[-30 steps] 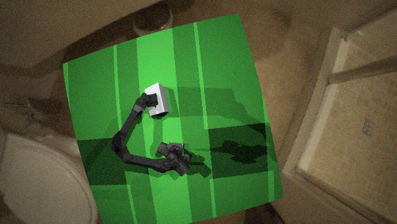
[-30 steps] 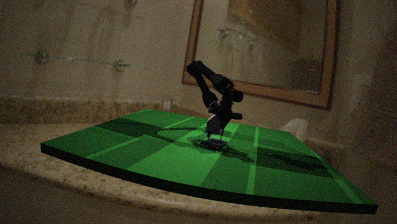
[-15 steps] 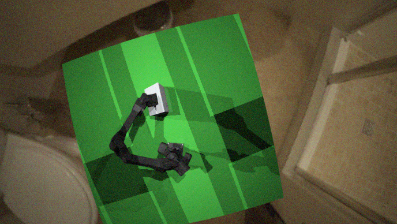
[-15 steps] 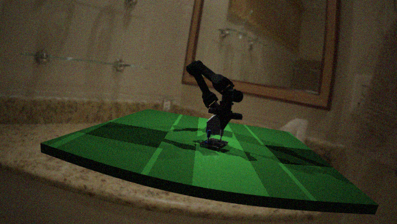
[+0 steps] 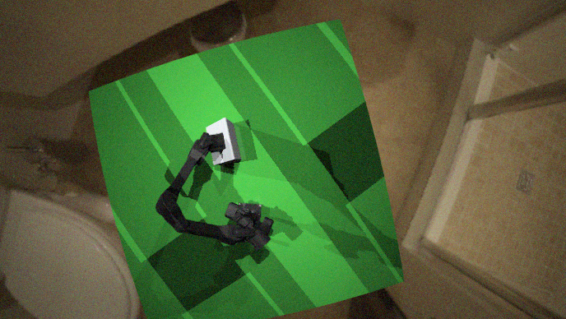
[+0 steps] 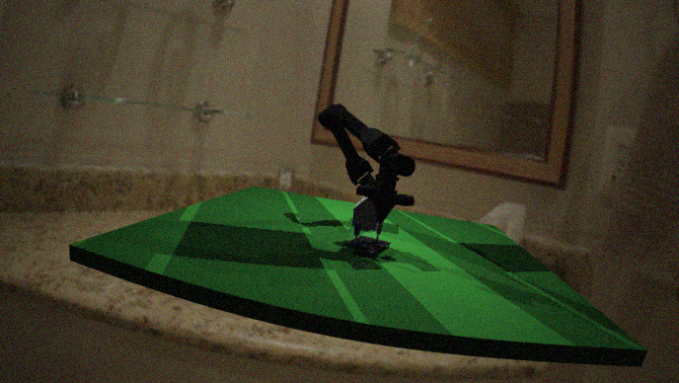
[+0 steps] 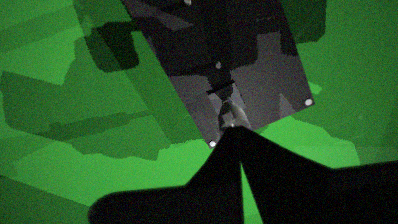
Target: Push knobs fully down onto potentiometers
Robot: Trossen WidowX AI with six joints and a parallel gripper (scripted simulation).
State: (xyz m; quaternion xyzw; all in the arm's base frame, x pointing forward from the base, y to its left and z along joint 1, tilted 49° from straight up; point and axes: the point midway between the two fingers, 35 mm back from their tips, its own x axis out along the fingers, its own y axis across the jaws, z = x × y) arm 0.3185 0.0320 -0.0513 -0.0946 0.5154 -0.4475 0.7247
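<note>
Now: gripper tip 8 cm short of the blue knob, 6 cm to the left of it and 1 cm above it. The rest, counted from my gripper tip: grey knob (1 cm below).
</note>
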